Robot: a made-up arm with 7 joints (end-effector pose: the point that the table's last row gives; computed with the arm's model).
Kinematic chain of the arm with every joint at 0, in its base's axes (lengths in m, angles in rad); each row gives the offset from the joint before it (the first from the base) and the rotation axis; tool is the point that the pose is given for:
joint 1: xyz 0 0 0.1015 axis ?
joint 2: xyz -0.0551 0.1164 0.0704 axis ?
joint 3: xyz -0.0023 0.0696 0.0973 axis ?
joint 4: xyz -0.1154 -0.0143 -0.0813 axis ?
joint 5: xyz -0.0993 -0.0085 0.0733 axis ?
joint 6: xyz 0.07 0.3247 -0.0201 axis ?
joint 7: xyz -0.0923 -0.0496 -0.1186 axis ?
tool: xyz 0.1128 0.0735 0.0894
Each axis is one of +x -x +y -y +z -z.
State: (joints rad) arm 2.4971 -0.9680 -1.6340 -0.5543 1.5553 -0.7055 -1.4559
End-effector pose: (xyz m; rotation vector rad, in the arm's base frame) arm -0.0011 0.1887 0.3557 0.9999 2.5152 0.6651
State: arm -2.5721 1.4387 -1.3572 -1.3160 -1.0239 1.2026 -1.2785
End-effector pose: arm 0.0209 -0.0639 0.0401 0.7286 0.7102 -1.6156
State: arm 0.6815 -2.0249 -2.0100 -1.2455 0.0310 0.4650 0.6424
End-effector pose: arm -0.0145 0.2199 0.2830 0.3164 -1.3782 -0.4707
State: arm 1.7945 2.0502 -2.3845 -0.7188 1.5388 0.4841 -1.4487
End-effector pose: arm -0.0994 0.2009 0.3182 1.0326 -1.1745 1.7444
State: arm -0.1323 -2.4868 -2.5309 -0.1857 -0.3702 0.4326 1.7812
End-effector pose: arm 0.0939 0.0364 0.1782 -2.0299 2.2763 -0.5402
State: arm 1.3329 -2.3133 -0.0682 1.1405 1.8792 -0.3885 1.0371
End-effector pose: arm 0.1592 -0.1540 -0.1274 -0.6201 -0.2710 1.8743
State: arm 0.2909 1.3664 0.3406 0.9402 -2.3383 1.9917 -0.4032
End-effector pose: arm 0.0509 0.5143 0.3593 -1.3338 -0.8373 -2.2163
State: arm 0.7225 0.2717 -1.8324 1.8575 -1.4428 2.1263 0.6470
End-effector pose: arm -0.0369 0.4469 0.6164 -0.8208 -0.8234 1.1364
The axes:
joint 1: +y
joint 2: -z
joint 3: +x
joint 4: +z
joint 5: +y
joint 6: -x
joint 7: -z

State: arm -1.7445 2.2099 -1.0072 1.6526 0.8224 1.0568 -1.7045
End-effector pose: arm -0.4263 0.4849 0.1723 -0.4117 0.3916 1.8618
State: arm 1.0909 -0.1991 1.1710 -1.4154 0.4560 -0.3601 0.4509
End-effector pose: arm 0.1913 0.3392 0.1174 0.3041 2.1500 -2.2477
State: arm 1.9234 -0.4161 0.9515 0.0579 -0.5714 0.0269 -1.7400
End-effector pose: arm 0.5219 0.3203 0.4208 1.5302 0.3115 0.5673
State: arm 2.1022 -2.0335 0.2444 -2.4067 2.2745 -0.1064 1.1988
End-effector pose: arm 0.2029 0.2355 0.1903 1.1016 -1.2439 -0.3898
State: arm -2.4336 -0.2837 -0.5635 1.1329 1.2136 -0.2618 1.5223
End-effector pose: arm 0.1894 -0.0326 -0.2419 -0.1831 -1.5568 -2.0362
